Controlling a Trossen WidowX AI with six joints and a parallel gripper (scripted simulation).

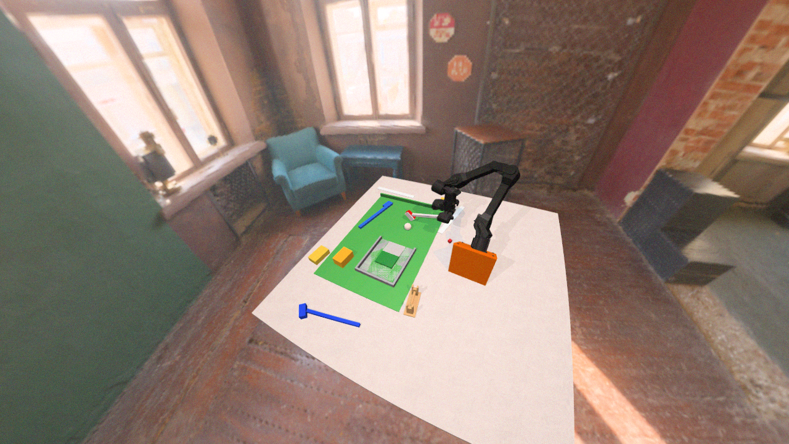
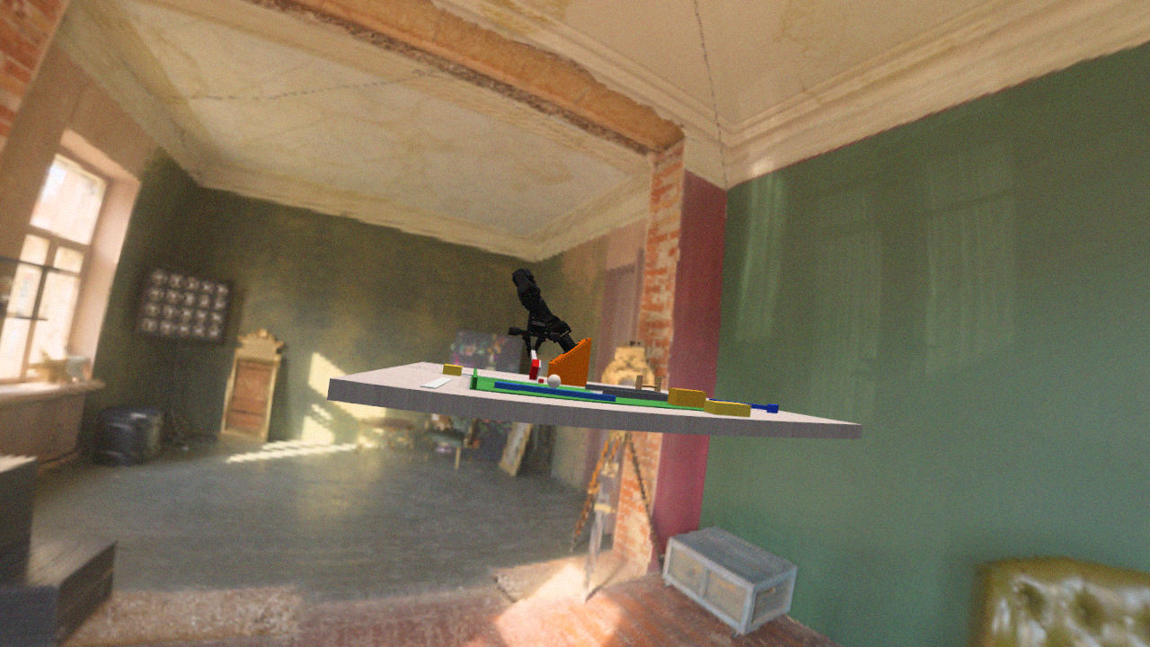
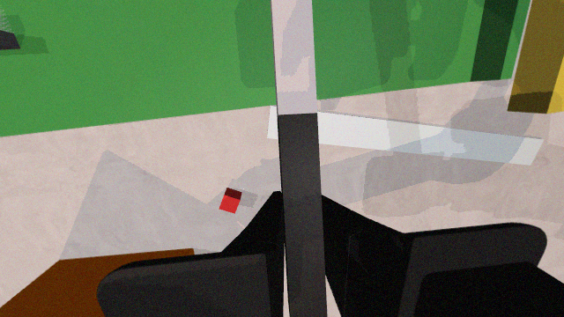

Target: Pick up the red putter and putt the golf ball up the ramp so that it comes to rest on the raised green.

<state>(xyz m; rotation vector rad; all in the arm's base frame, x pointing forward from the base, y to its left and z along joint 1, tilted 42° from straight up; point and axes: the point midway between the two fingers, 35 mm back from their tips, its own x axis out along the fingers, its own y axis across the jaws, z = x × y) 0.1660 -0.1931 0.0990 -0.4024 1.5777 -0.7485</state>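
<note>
Right now my gripper tip is 80 mm above the small red ball, 60 mm to the right of it and 30 mm past it. From my gripper tip the other things lie so: white golf ball 220 mm ahead, 70 mm below, 30 mm to the left; blue putter 650 mm to the left, 390 mm ahead, 80 mm below.
</note>
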